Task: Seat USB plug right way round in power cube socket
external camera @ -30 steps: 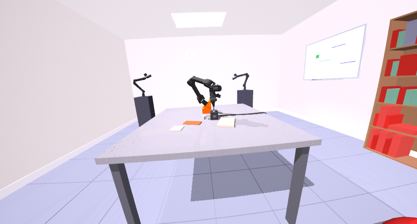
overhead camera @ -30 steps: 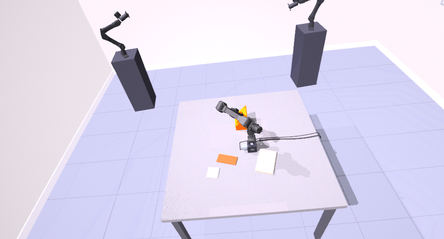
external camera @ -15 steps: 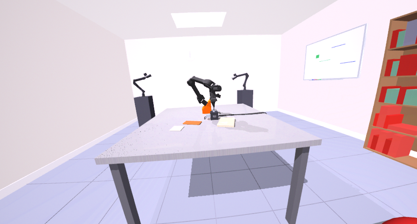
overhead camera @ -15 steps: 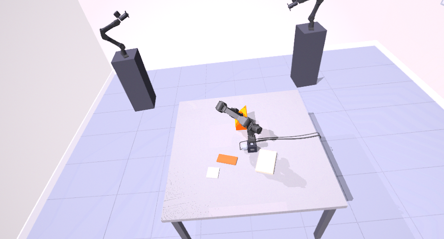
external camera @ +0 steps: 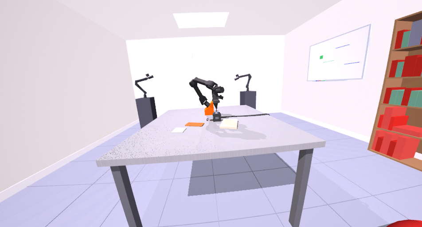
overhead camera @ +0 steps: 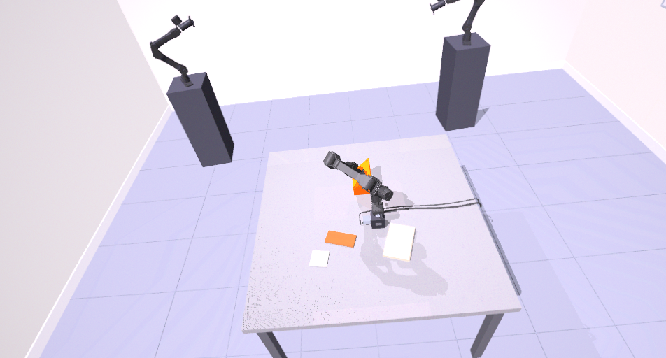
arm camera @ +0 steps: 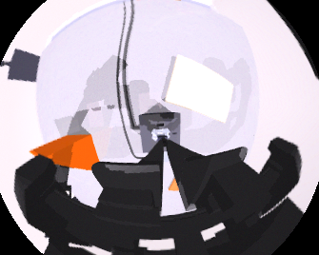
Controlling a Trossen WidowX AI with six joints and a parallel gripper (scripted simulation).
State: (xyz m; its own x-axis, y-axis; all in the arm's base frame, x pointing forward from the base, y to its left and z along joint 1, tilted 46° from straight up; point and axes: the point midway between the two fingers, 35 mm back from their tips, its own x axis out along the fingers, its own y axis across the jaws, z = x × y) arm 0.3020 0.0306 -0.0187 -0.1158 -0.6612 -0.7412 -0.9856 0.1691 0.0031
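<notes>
Now: the USB plug 2 cm below my gripper tip. Round my gripper tip: orange card 7 cm ahead, 23 cm to the right, 12 cm below; white card 17 cm ahead, 36 cm to the right, 12 cm below; notepad 15 cm ahead, 8 cm to the left, 11 cm below.
</notes>
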